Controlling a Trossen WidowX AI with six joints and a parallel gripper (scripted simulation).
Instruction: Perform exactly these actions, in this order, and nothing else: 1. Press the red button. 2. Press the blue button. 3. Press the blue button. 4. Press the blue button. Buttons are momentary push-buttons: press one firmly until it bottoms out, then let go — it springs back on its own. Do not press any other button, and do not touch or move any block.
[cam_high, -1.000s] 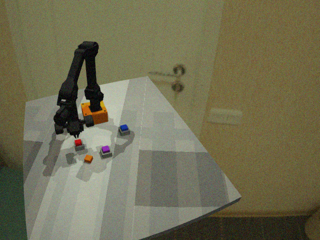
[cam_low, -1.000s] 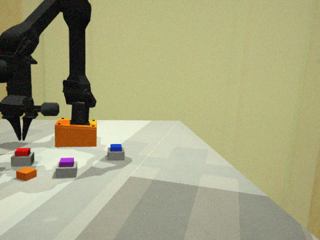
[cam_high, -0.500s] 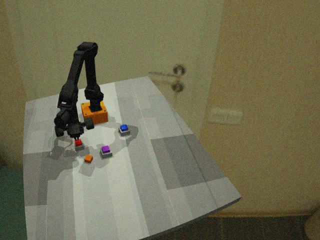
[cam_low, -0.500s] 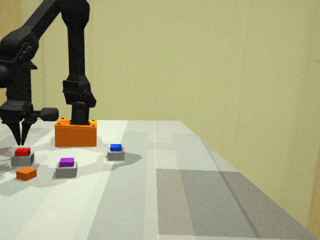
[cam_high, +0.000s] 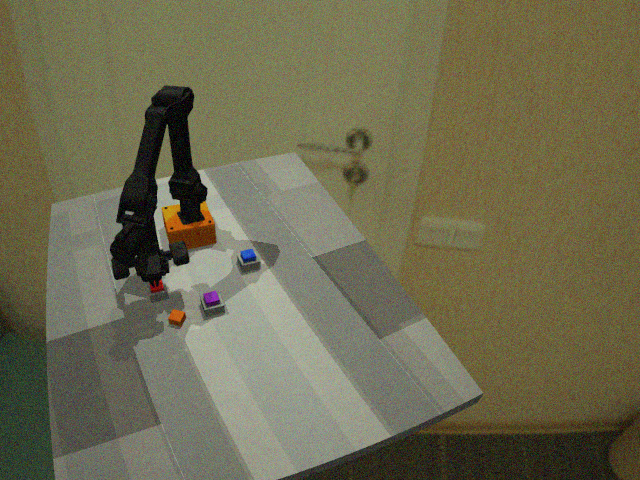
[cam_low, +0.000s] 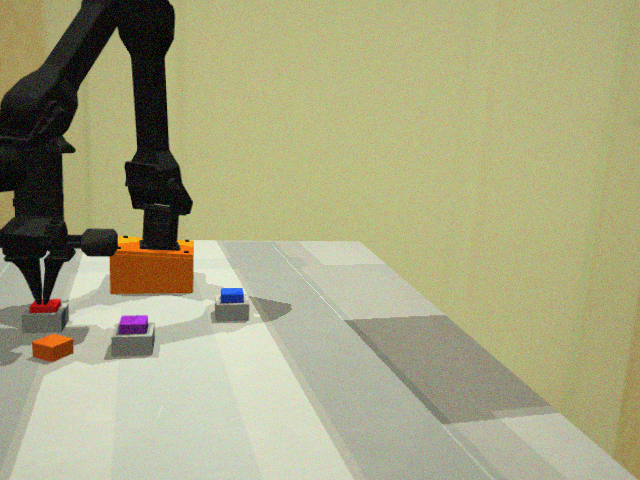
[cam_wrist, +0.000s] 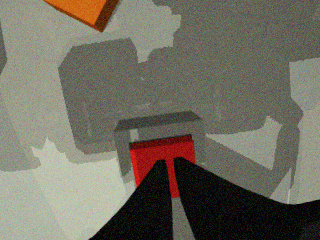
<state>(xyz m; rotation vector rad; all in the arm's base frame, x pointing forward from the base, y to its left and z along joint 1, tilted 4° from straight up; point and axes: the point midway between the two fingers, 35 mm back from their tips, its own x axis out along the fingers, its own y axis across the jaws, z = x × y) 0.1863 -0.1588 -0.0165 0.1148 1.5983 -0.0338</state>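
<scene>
My gripper tip is 10 mm above the red button. The rest, counted from my gripper tip: purple button 100 mm ahead, 120 mm to the left; then blue button 10 mm behind, 260 mm to the left; then orange block 100 mm ahead, 20 mm to the left, 20 mm below.
</scene>
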